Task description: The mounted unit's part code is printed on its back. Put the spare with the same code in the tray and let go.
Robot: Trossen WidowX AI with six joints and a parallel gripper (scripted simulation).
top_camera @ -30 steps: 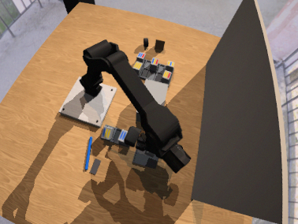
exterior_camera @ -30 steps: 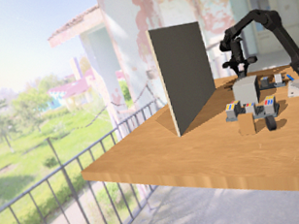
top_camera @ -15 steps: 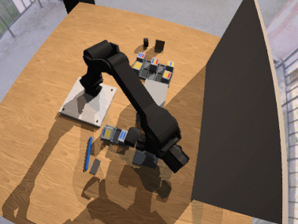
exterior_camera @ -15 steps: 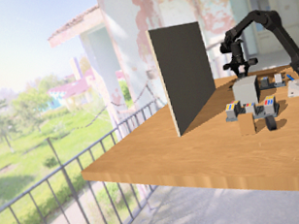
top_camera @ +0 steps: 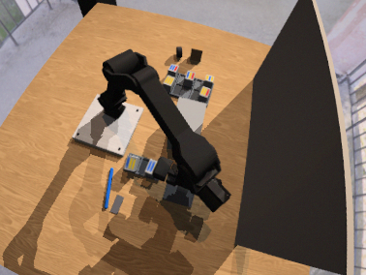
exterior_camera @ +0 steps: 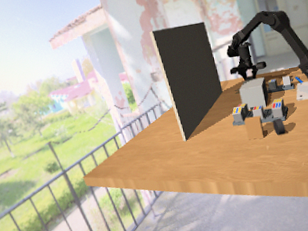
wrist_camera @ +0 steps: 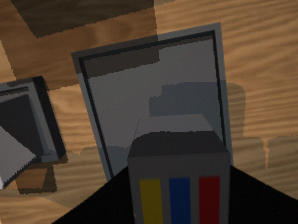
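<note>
The dark grey tray lies 5 cm below my gripper tip and 1 cm behind it. Also, from my gripper tip: grey spare block: 2 cm above; grey mounted unit: 20 cm to the left, 8 cm behind; blue pen: 22 cm behind, 12 cm to the right, 5 cm below.
</note>
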